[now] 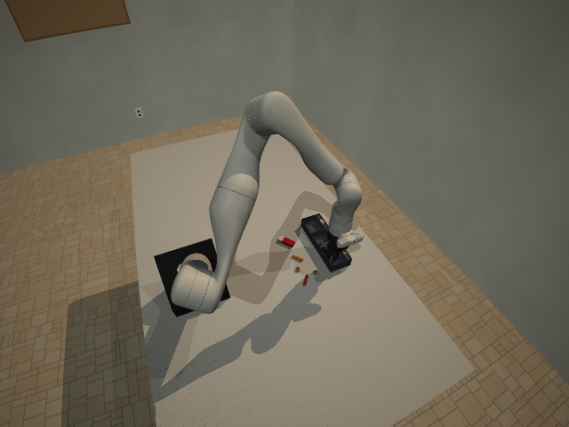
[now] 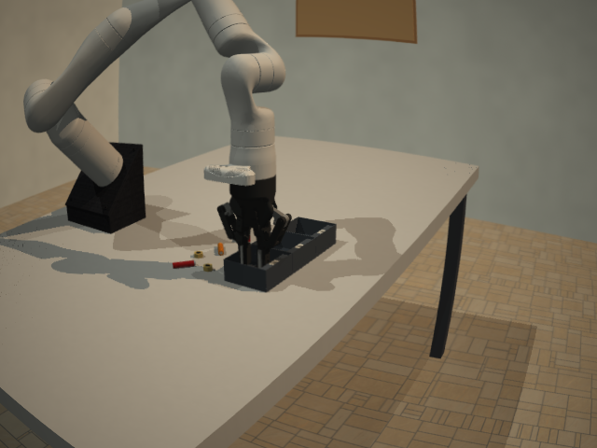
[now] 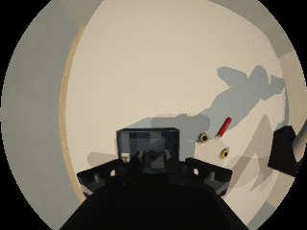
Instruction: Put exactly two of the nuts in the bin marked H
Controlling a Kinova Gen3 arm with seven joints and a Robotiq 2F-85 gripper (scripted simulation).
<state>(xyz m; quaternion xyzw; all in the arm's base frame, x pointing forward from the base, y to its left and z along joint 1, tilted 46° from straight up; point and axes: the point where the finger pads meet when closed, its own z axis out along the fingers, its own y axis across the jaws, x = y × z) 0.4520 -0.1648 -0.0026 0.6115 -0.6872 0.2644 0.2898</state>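
Now: the black piece 3 cm below my hand. Also, from my hand: black three-compartment bin row: 8 cm to the left, 2 cm below, 2 cm ahead; red cylinder: 13 cm behind, 3 cm to the right, 3 cm below; orange cylinder: 11 cm behind, 7 cm to the left, 3 cm below.
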